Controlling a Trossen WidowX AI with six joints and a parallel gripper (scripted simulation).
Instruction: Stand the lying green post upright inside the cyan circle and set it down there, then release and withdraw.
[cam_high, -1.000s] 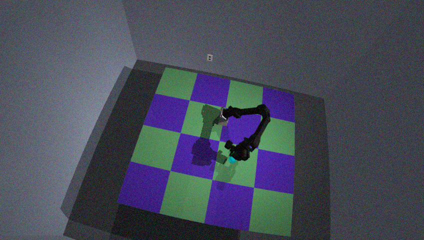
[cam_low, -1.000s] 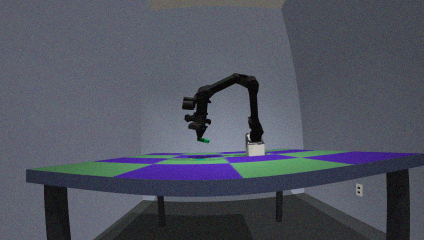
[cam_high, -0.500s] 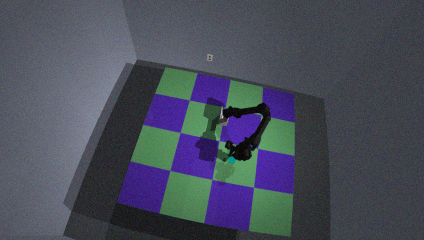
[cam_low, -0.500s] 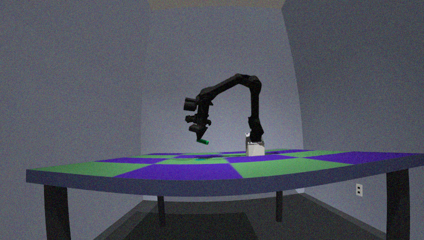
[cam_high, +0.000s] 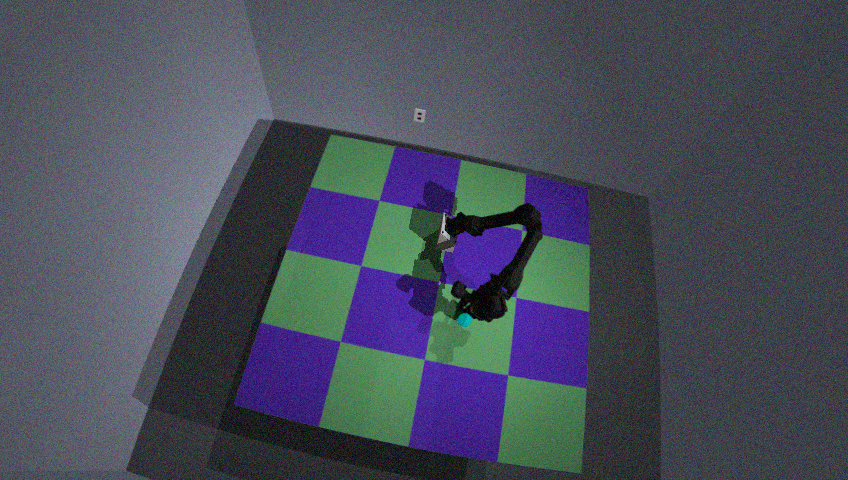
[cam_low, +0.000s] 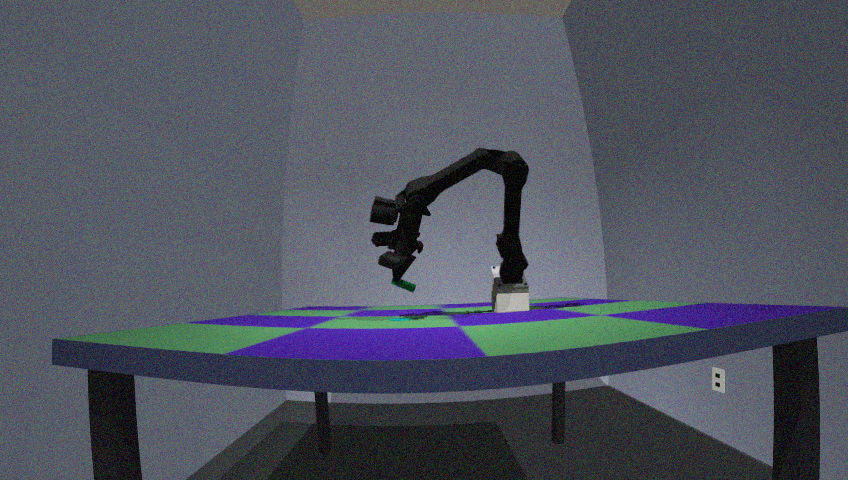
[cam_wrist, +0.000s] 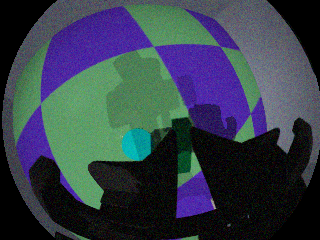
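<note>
My gripper tip is now 100 mm above the cyan circle, 40 mm to the right of it and 10 mm past it. The rest, counted from my gripper tip: green post (20 mm behind, 10 mm below).
</note>
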